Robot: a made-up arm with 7 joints.
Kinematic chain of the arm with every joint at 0, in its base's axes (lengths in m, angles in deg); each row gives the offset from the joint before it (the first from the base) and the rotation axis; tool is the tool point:
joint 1: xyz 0 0 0 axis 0 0.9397 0.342
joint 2: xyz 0 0 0 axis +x
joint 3: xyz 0 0 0 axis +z
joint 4: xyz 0.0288 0 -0.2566 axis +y
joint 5: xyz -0.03 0 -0.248 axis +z
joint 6: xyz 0 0 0 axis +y
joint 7: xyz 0 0 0 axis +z
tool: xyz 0 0 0
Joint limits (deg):
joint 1: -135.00..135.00
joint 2: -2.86..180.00
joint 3: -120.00..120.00
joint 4: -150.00..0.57
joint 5: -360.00..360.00
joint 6: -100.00..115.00
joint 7: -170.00..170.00
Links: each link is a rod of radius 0.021 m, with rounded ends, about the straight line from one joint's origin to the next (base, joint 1, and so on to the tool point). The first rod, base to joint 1, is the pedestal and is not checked.
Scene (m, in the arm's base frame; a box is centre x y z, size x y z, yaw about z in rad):
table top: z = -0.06
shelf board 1: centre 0.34 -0 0 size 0.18 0.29 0.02 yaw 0.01
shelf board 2: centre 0.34 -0 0.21 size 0.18 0.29 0.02 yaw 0.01
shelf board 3: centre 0.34 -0 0.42 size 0.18 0.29 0.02 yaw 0.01
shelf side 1: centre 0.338 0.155 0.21 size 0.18 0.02 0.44 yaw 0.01
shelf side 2: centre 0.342 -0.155 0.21 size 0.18 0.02 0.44 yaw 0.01
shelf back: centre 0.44 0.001 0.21 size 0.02 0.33 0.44 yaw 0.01
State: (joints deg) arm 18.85 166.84 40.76 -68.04 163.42 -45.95 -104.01
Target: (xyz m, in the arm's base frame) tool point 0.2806 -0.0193 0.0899
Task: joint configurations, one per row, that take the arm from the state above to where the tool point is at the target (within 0.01 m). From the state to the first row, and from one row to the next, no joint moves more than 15 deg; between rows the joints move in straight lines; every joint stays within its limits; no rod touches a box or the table.
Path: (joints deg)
1: 6.93 165.33 43.79 -82.47 158.67 -50.92 -113.86
2: -4.98 163.81 46.82 -96.89 153.93 -55.89 -123.71
3: -16.90 162.30 49.86 -111.32 149.18 -60.87 -133.56
4: -28.82 160.78 52.89 -125.75 144.43 -65.84 -143.41
5: -16.41 153.84 45.15 -132.40 150.76 -59.21 -130.28
6: -4.01 146.90 37.41 -139.04 157.09 -52.58 -117.14
7: 8.39 139.96 29.66 -145.69 163.42 -45.95 -104.01
8: 15.82 148.21 29.51 -133.97 163.42 -45.95 -104.01
9: 23.25 156.46 29.35 -122.25 163.42 -45.95 -104.01

